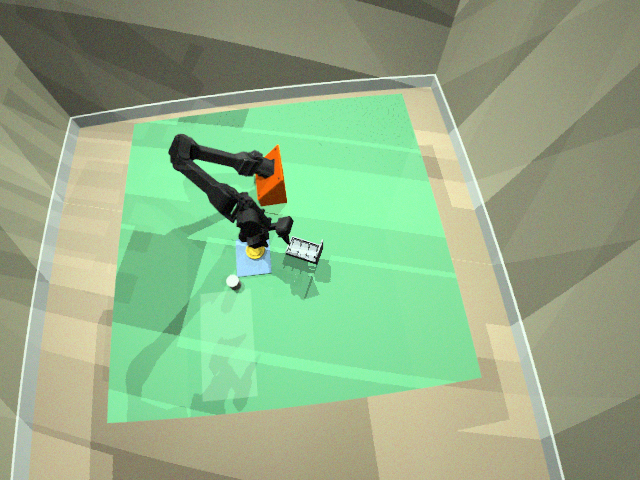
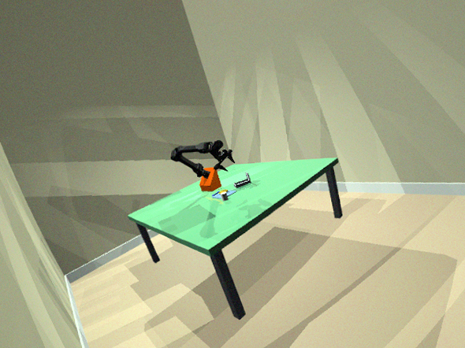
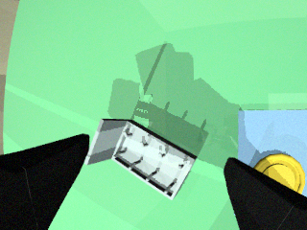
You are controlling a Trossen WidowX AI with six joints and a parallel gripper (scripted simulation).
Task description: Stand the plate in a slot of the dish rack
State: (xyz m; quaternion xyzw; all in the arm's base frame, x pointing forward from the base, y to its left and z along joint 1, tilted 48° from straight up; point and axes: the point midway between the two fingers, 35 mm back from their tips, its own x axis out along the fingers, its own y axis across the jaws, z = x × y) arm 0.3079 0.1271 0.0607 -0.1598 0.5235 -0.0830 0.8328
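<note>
Now: gripper tip 160 mm above the yellow plate, 110 mm to the left of it and 40 mm past it. Also, from my gripper tip: grey dish rack: 150 mm below, 80 mm to the left, 50 mm behind; then white cup: 180 mm to the right, 150 mm below, 90 mm ahead; then light blue mat: 170 mm below, 120 mm to the right, 30 mm behind.
</note>
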